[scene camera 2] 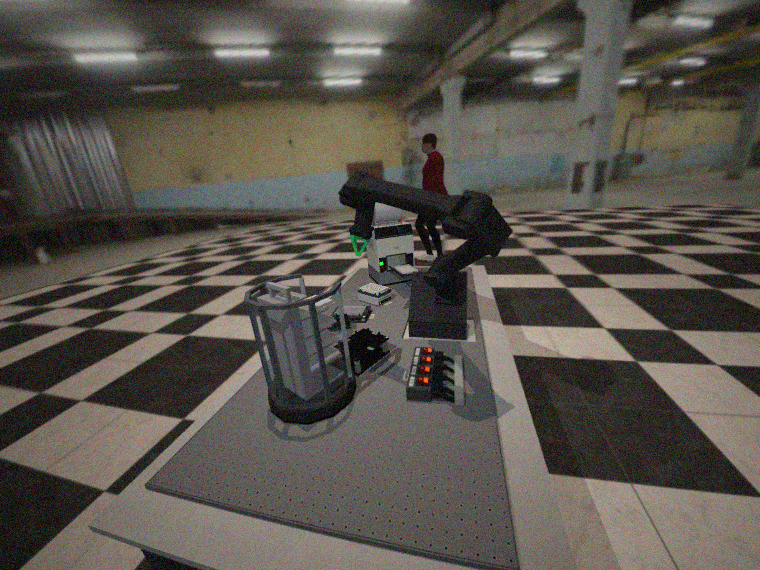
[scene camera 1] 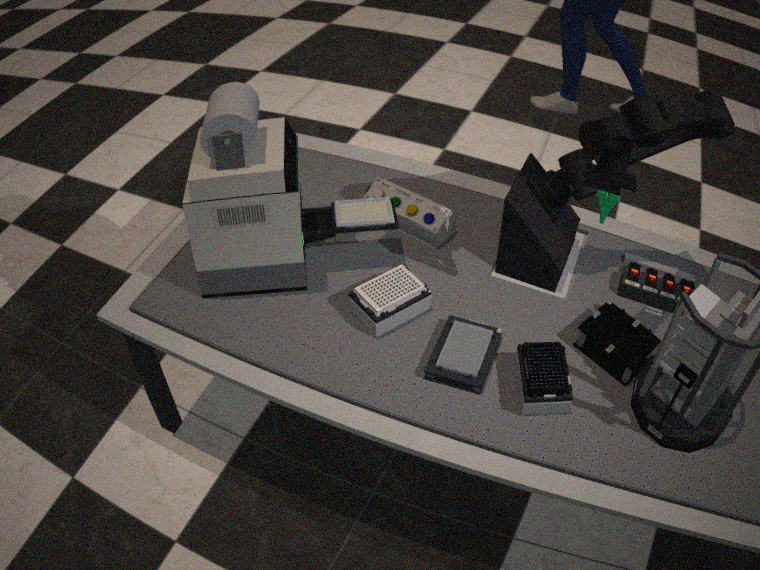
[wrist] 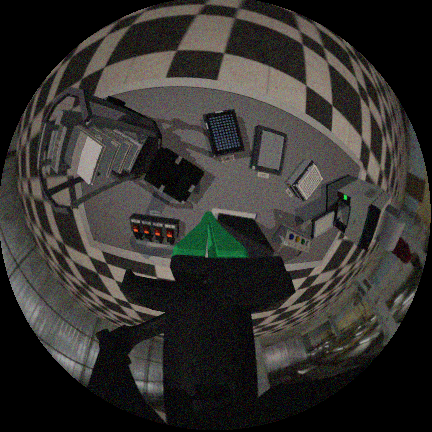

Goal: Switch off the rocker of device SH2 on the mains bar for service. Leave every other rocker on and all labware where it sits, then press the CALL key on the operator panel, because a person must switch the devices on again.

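Where they show: gripper, between the fingertips: [scene camera 2: 357,256] [scene camera 1: 601,222] [wrist: 207,215]; arm's base, origin of its link: [scene camera 2: 447,290] [scene camera 1: 544,194].
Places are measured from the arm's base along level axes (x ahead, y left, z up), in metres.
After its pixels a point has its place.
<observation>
The mains bar [scene camera 1: 645,295] @[x 0.070, y 0.321, z -0.122 m] [scene camera 2: 418,394] @[x 0.023, y 0.455, z -0.127 m] [wrist: 154,222] @[x 0.061, y 0.340, z -0.111 m] lies beside the arm's base. Its several rockers all glow orange; their labels are too small to read, so I cannot tell which is SH2. The operator panel [scene camera 1: 417,224] @[x 0.148, y -0.261, z -0.101 m] [wrist: 295,244] @[x 0.099, y -0.287, z -0.074 m] lies on the other side of the base, with a green key [scene camera 1: 395,201] @[x 0.119, y -0.336, z -0.080 m], a yellow key [scene camera 1: 411,209] @[x 0.127, y -0.288, z -0.081 m] and a blue key [scene camera 1: 429,218] @[x 0.136, y -0.236, z -0.081 m]; the CALL marking is not legible. My gripper [scene camera 1: 604,219] @[x 0.278, y 0.184, z 0.184 m] [scene camera 2: 358,252] @[x 0.278, y 0.184, z 0.184 m] [wrist: 207,215] @[x 0.278, y 0.184, z 0.184 m] is shut and empty, its green fingertips pointing down high above the table, apart from the bar and panel.
A white well plate [scene camera 1: 392,288] @[x 0.380, y -0.202, z -0.086 m] [wrist: 306,181] @[x 0.376, y -0.182, z -0.082 m], a grey-topped tray [scene camera 1: 466,347] @[x 0.429, y -0.005, z -0.115 m] [wrist: 270,150] @[x 0.425, y -0.005, z -0.115 m], a black rack [scene camera 1: 545,368] @[x 0.432, y 0.168, z -0.082 m] [wrist: 223,132] @[x 0.422, y 0.169, z -0.087 m] and a black device [scene camera 1: 616,340] @[x 0.281, y 0.288, z -0.090 m] [wrist: 175,175] @[x 0.259, y 0.279, z -0.090 m] stand on the table. A tall stacker [scene camera 2: 313,411] @[x 0.264, y 0.593, z -0.114 m] stands near the bar, a labeller [scene camera 1: 245,239] @[x 0.491, y -0.494, z 0.012 m] beyond the panel. A person [scene camera 2: 433,171] is behind.
</observation>
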